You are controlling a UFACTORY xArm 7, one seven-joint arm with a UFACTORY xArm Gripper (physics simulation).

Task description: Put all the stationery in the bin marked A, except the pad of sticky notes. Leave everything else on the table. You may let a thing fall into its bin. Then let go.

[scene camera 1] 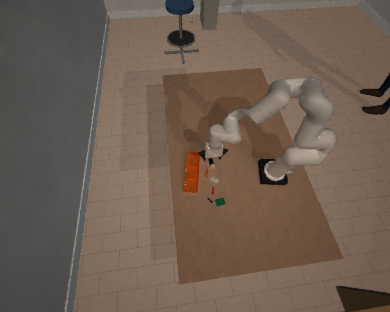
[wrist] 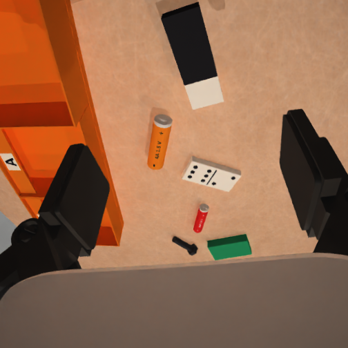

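Pixels of known places: gripper, fingertip midpoint: (scene camera 1: 211, 158); arm's base, link origin: (scene camera 1: 274, 170).
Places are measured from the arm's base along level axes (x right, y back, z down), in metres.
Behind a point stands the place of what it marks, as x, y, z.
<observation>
An eraser with a black sleeve and a white end (scene camera 1: 212, 162) {0.058, -0.369, 0.040} (wrist: 192, 52) lies flat, right of the orange bins in the wrist view. The green pad of sticky notes (scene camera 1: 220, 202) {-0.196, -0.322, 0.044} (wrist: 230, 248) lies flat at the far end of the group of small things. The bin marked A (scene camera 1: 192, 171) {-0.008, -0.493, 0.047} (wrist: 20, 172) is the middle compartment of the orange three-part tray; the part of it that shows holds nothing. My gripper (scene camera 1: 214, 156) {0.047, -0.380, -0.035} (wrist: 185, 151) is open and empty, above the surface close to the eraser. Its left finger hides part of the tray in the wrist view.
An orange battery (scene camera 1: 207, 173) {-0.020, -0.400, 0.040} (wrist: 159, 142) lies between the tray and a white domino (scene camera 1: 214, 179) {-0.054, -0.356, 0.047} (wrist: 212, 174). A small red battery (scene camera 1: 213, 190) {-0.126, -0.363, 0.044} (wrist: 201, 218) and a black bolt (scene camera 1: 210, 200) {-0.186, -0.380, 0.045} (wrist: 185, 245) lie near the sticky notes. The tray's walls stand up beside these things.
</observation>
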